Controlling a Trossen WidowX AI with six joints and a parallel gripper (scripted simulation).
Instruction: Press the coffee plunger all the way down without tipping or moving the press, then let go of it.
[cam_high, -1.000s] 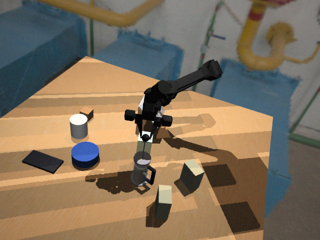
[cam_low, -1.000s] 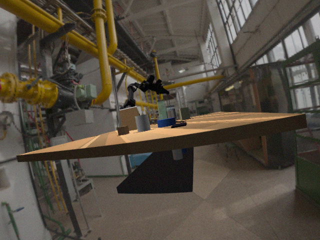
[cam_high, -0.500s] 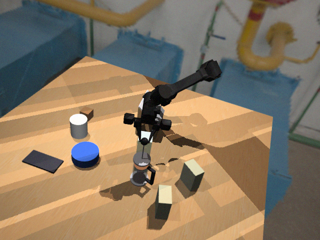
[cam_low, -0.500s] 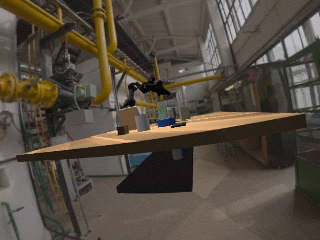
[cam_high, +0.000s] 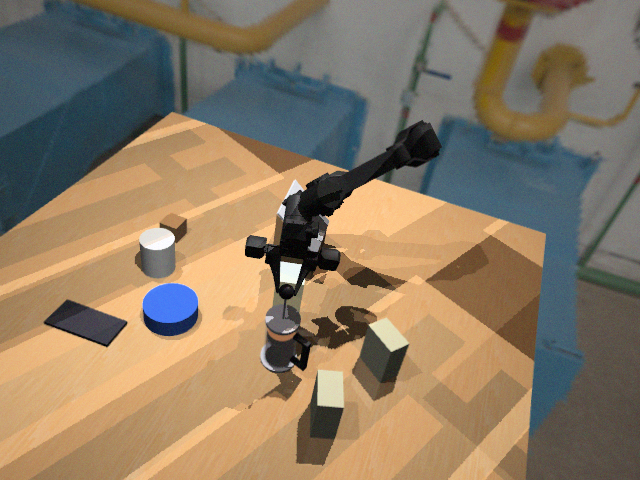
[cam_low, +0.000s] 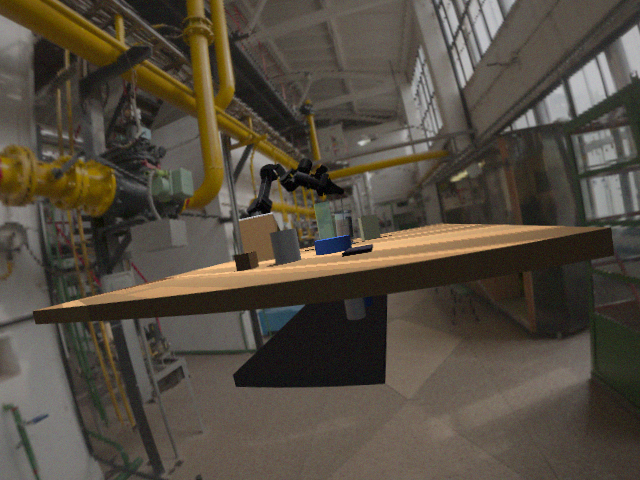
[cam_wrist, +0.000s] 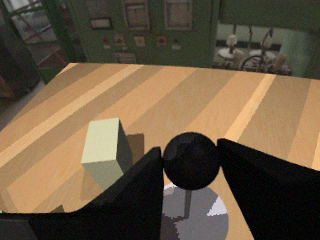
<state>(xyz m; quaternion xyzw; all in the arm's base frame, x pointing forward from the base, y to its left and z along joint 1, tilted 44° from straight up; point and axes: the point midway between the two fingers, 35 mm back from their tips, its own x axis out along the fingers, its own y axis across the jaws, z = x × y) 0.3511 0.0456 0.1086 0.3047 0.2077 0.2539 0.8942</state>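
Now: the coffee press 12 cm below my gripper tip, 1 cm to the left of it and 1 cm behind it. Round my gripper tip: flat black slab: 42 cm to the right, 23 cm below, 8 cm ahead.
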